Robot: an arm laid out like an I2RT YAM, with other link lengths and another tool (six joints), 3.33 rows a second.
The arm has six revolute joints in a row. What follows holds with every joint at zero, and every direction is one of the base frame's. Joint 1 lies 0.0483 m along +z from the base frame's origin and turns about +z. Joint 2 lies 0.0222 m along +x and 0.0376 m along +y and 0.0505 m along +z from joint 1 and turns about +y. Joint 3 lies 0.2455 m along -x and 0.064 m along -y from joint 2 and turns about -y. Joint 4 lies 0.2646 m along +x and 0.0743 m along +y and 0.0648 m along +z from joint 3 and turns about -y. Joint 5 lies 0.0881 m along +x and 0.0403 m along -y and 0.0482 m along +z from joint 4 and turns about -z. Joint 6 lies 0.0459 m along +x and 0.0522 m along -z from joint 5 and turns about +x. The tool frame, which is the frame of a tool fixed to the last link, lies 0.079 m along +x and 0.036 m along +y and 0.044 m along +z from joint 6; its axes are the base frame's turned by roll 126.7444, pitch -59.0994 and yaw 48.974 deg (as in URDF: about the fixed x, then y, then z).
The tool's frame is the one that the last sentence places.
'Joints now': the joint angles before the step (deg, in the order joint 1, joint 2, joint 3, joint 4, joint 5, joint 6). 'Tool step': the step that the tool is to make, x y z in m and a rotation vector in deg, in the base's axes. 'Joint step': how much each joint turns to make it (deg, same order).
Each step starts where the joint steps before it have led.
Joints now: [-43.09 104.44 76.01 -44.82 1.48 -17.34]
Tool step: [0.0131 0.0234 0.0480 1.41 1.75 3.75]
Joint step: [3.45 -0.66 10.15 -13.05 0.01 -0.32]
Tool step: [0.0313 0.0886 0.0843 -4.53 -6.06 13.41]
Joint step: [12.18 -7.79 6.31 -6.52 0.01 -1.32]
